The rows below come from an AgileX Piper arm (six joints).
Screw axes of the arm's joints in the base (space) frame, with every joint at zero. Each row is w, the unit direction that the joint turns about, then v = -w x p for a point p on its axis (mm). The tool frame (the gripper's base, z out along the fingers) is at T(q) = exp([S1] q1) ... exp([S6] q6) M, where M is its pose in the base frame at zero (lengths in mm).
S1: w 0 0 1 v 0.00 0.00 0.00
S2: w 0 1 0 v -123.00 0.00 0.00
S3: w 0 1 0 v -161.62 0.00 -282.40
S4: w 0.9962 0 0.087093 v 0.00 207.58 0.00
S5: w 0 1 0 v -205.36 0.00 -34.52
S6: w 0.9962 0 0.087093 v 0.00 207.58 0.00
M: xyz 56.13 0.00 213.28 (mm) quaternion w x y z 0.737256 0 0.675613 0
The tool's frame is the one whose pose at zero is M.
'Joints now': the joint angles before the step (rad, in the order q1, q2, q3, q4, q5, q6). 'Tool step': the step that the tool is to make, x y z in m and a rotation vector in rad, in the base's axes. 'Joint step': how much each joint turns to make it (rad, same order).
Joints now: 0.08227, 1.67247, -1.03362, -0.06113, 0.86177, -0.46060
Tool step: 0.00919, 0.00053, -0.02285, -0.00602, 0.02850, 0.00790
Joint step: 0.00000, 0.07610, -0.00092, -0.00603, -0.04648, -0.00210
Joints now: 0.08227, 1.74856, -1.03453, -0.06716, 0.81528, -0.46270
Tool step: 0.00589, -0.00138, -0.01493, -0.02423, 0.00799, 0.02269
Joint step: 0.00000, 0.04862, 0.00002, -0.03187, -0.03886, -0.00082
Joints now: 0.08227, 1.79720, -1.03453, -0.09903, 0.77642, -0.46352
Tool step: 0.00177, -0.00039, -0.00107, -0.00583, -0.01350, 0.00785
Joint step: -0.00001, 0.00407, 0.00001, -0.01032, -0.01715, 0.00000
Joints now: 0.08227, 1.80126, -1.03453, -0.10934, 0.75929, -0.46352
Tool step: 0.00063, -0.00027, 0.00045, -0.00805, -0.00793, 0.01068
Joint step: 0.00104, -0.00096, 0.00000, -0.01141, -0.00648, -0.00192
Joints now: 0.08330, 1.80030, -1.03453, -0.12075, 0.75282, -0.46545
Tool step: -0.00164, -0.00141, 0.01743, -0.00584, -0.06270, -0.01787
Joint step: -0.00001, -0.05325, -0.00002, -0.02140, -0.00591, 0.03206
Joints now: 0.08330, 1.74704, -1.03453, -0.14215, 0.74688, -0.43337
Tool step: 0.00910, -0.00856, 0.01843, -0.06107, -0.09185, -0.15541
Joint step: -0.00001, -0.01821, -0.04598, -0.14943, 0.01416, 0.24574
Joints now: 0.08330, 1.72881, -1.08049, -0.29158, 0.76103, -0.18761
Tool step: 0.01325, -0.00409, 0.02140, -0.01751, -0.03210, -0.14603
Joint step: -0.00001, 0.01304, -0.10631, -0.05071, 0.10240, 0.15251
